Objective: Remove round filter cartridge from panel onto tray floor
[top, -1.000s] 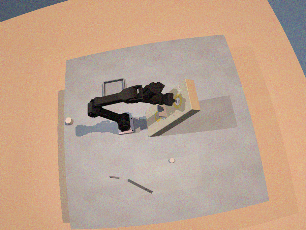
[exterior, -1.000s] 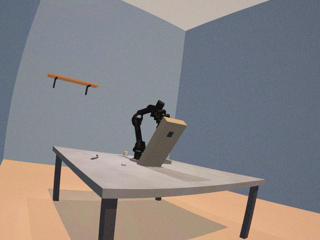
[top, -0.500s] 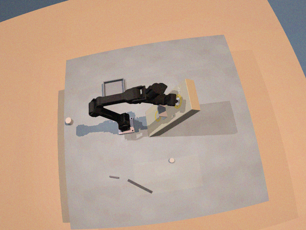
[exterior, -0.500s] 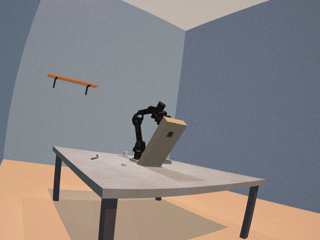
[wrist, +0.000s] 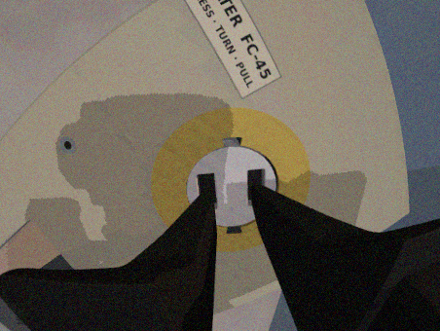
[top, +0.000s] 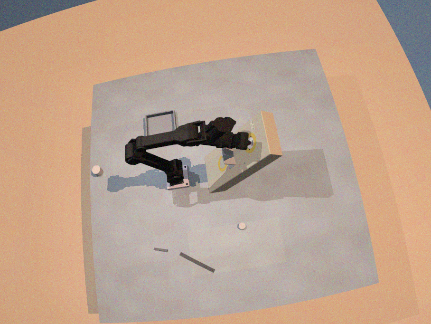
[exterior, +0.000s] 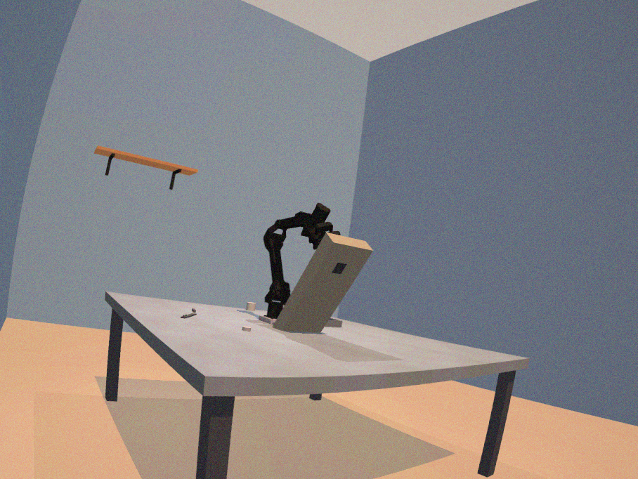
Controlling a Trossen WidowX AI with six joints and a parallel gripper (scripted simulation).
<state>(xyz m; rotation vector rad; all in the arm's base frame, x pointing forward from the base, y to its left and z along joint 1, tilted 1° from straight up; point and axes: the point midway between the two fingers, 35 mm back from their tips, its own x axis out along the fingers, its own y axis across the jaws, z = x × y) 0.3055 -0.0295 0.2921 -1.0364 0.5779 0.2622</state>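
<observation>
Now: the round filter cartridge 2 cm ahead of my gripper tip and 1 cm below it. From my gripper tip the other things lie so: grey tray 37 cm behind, 31 cm to the left, 28 cm below.
</observation>
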